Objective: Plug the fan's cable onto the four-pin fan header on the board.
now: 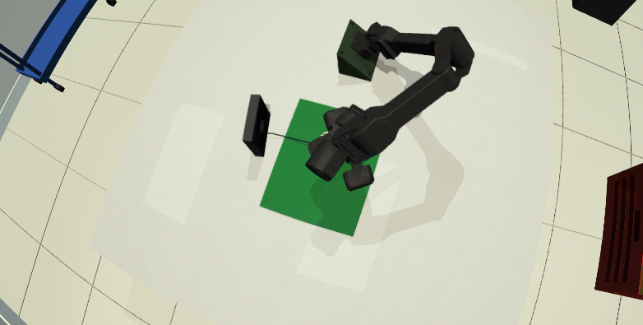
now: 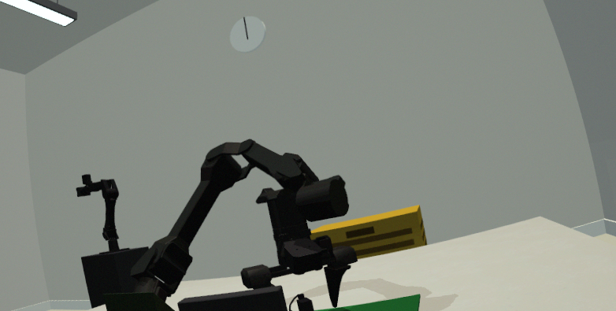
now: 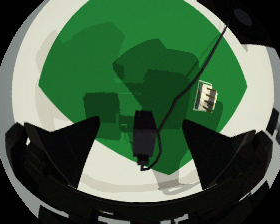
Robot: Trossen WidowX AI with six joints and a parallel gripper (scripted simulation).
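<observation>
Right now the black plug is 1 cm to the left of my gripper tip, 1 cm behind it and 1 cm above it. Also, from my gripper tip: black fan 22 cm to the right, 4 cm above; then green board 5 cm to the right, 3 cm below, 3 cm ahead; then four-pin fan header 7 cm to the right, 4 cm behind, 2 cm below.
</observation>
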